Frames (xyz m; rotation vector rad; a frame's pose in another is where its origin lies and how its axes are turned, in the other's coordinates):
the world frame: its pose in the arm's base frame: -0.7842 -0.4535 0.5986 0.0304 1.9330 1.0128
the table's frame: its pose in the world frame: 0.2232 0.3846 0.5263 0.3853 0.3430 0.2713
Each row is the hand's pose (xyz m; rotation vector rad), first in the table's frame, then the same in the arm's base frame.
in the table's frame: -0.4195 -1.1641 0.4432 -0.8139 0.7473 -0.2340
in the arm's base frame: -0.1776 -0.6249 -0.3090 0.5980 -2.3273 -1.9537
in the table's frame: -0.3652 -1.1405 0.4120 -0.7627 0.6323 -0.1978
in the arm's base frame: -0.2378 -0.6003 -0.2931 -0.4746 2.3829 1.9148
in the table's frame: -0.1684 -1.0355 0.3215 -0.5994 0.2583 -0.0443
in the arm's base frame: -0.4420 -0.4850 -0.2388 -0.0148 2.2821 1.6233
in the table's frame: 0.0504 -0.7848 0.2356 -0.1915 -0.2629 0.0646
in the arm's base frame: -0.6491 -0.2460 -0.1043 0.4585 2.1247 0.9790
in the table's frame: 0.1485 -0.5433 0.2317 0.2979 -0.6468 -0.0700
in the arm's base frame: -0.7117 -0.0220 0.0135 0.5524 1.9707 0.2542
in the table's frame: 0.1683 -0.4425 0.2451 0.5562 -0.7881 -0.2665
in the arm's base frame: -0.7120 0.0704 0.0603 0.4378 1.8813 -0.1269
